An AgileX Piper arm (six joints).
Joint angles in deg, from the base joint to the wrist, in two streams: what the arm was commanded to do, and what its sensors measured. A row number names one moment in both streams.
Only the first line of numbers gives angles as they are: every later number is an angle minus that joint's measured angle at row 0.
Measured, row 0:
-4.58, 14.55, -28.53, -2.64, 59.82, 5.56
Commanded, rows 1 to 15:
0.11, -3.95, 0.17, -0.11, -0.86, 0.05
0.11, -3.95, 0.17, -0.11, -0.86, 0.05
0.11, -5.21, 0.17, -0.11, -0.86, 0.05
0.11, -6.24, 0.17, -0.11, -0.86, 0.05
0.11, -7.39, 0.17, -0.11, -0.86, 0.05
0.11, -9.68, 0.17, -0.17, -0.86, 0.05
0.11, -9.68, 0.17, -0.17, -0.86, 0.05
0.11, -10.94, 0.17, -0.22, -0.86, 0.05
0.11, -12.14, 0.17, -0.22, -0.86, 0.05
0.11, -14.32, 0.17, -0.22, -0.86, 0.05
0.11, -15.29, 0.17, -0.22, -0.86, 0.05
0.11, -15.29, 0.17, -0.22, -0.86, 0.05
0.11, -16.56, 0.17, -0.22, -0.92, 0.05
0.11, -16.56, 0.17, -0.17, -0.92, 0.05
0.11, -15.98, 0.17, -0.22, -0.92, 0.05
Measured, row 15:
0.00, -14.72, 0.00, 0.00, 0.00, 0.00
